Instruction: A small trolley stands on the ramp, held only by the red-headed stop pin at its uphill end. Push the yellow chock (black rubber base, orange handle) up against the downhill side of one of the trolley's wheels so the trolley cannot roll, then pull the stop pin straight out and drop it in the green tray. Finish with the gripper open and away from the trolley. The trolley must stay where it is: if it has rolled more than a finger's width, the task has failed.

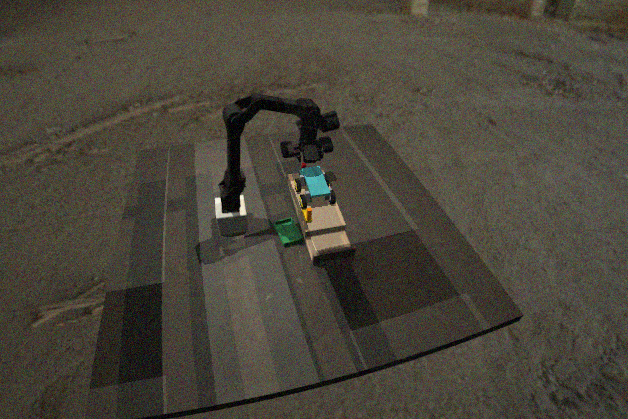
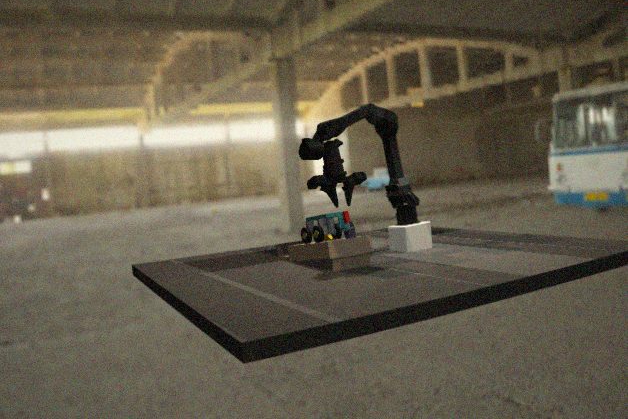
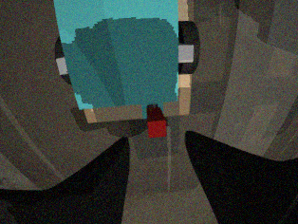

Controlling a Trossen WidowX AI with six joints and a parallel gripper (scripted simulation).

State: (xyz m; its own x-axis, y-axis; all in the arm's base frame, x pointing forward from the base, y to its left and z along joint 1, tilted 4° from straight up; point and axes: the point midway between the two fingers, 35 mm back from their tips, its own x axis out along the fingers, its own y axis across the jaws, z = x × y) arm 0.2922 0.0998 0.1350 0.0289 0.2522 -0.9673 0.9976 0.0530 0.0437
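Now: the red-headed stop pin 20 mm to the left of my gripper tip and 50 mm below it. The rest, counted from my gripper tip: yellow chock: 30 mm behind, 180 mm to the right, 100 mm below; then teal trolley: 20 mm ahead, 80 mm to the right, 70 mm below; then tan ramp: 20 mm ahead, 90 mm to the right, 140 mm below.
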